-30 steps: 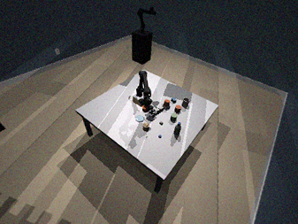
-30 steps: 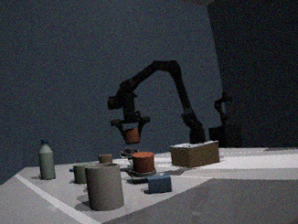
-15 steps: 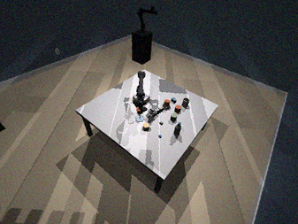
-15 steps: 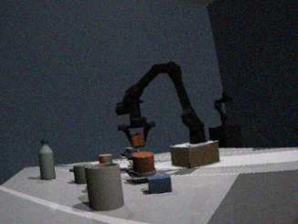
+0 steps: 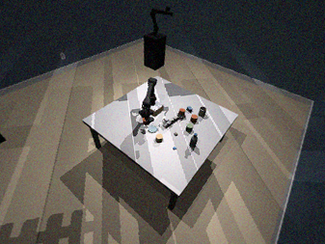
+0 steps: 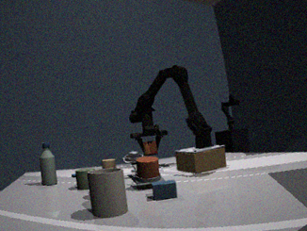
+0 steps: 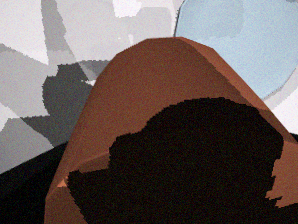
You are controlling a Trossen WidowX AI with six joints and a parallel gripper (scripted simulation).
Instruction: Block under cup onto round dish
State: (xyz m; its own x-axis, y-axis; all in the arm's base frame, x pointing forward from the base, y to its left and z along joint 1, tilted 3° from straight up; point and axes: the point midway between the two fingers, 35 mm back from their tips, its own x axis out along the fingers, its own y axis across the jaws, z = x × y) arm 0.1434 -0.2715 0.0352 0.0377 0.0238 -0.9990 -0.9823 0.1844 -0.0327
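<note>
My gripper tip is now 16 cm to the right of the grey block and 15 cm short of it. The rest, counted from my gripper tip: round pale blue dish: 9 cm below, 7 cm ahead, 2 cm to the left; tan cup: 22 cm ahead, 7 cm to the right, 5 cm below; orange-brown cup: 2 cm to the right, 1 cm above.
</note>
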